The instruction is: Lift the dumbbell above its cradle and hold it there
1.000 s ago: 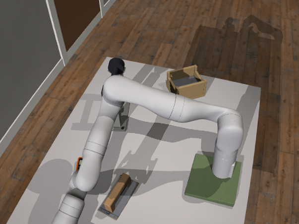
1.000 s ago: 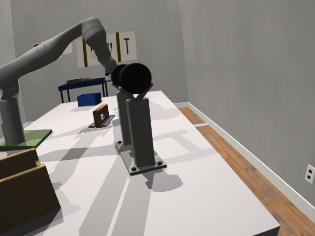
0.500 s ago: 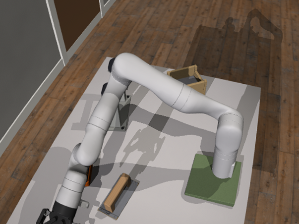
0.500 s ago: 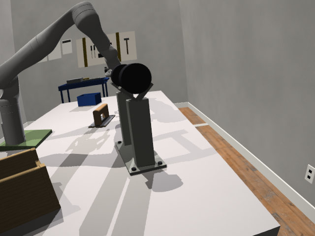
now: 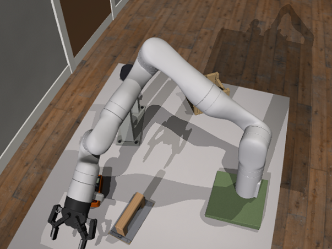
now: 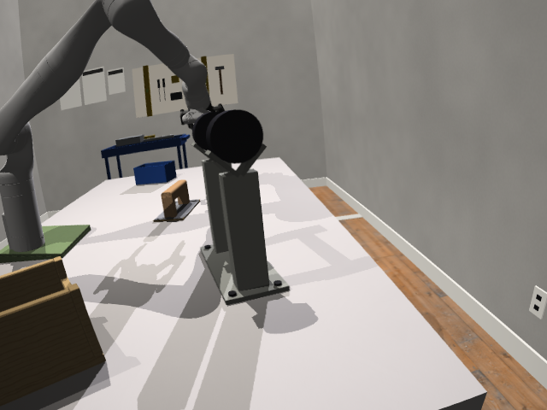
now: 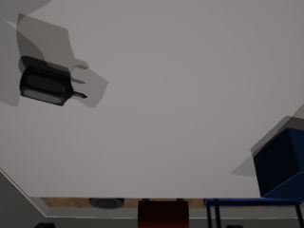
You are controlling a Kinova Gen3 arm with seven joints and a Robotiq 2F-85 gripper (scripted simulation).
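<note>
My gripper is now 11 cm short of the black dumbbell, 65 cm to the left of it and 1 cm below it. Round my hand: grey cradle stand 11 cm ahead, 65 cm to the right, 13 cm below; wooden crate 17 cm behind, 91 cm to the right, 18 cm below.
</note>
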